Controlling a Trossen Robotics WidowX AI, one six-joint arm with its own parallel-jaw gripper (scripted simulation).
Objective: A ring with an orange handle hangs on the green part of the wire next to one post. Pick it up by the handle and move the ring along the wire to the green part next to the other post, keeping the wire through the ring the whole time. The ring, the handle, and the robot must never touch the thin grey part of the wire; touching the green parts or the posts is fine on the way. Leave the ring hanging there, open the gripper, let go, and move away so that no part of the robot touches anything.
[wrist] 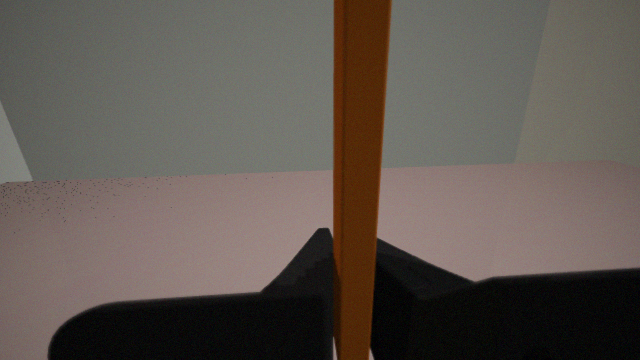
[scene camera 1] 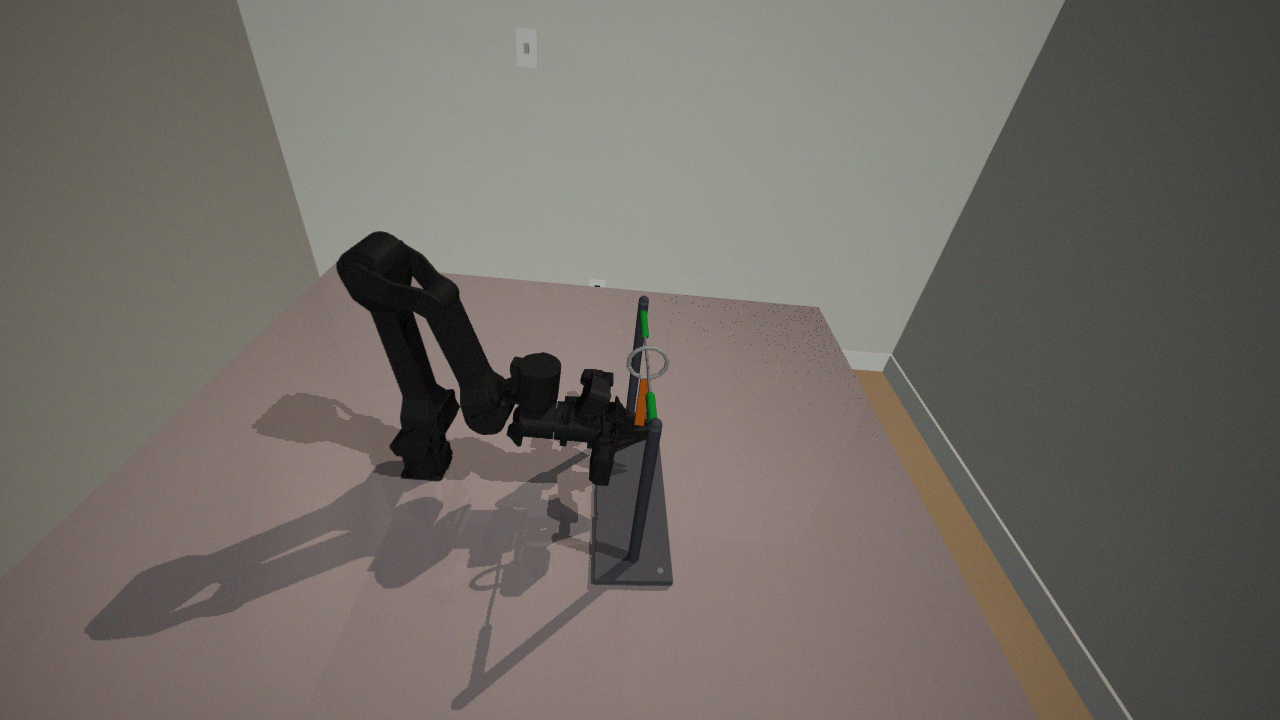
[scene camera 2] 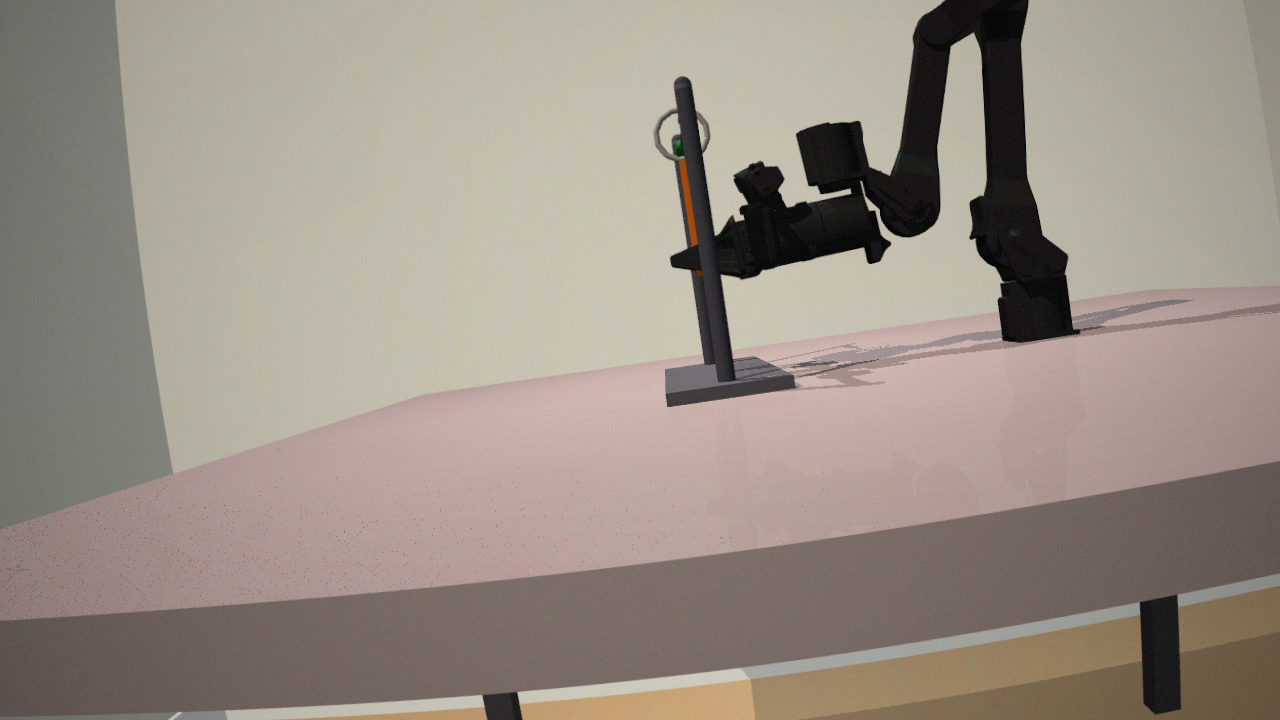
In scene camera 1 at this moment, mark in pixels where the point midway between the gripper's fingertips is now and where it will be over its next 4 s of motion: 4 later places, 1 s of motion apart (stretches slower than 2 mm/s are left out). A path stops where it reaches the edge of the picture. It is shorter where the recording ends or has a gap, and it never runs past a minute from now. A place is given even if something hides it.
My gripper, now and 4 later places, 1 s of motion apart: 658,430; 656,415; 655,404; 644,400; 634,400
